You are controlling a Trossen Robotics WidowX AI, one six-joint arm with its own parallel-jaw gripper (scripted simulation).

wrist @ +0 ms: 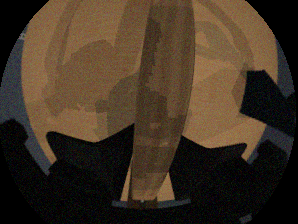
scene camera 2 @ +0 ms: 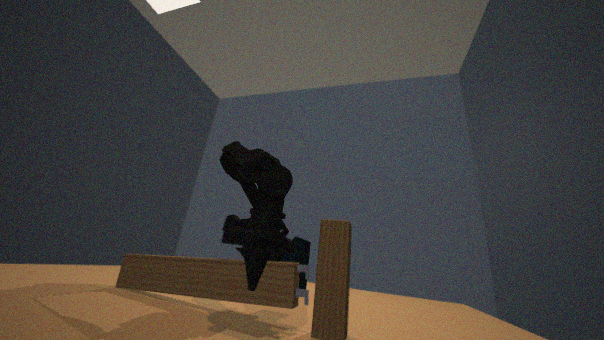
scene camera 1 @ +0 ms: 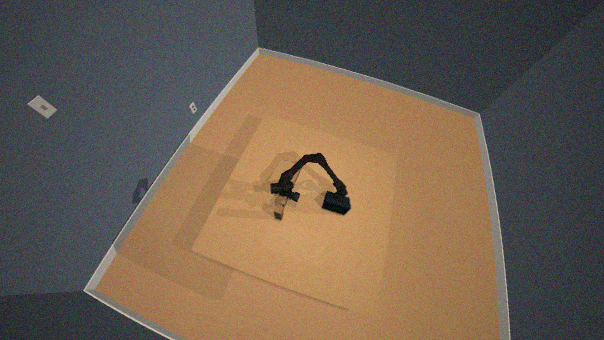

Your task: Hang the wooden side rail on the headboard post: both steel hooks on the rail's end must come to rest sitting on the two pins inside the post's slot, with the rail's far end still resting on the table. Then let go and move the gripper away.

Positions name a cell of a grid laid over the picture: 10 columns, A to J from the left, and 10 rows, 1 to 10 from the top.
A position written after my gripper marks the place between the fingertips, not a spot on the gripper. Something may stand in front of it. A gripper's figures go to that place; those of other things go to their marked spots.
My gripper (scene camera 2: E9) is 48 cm from the lens. A wooden side rail (scene camera 2: D9) is 51 cm from the lens.
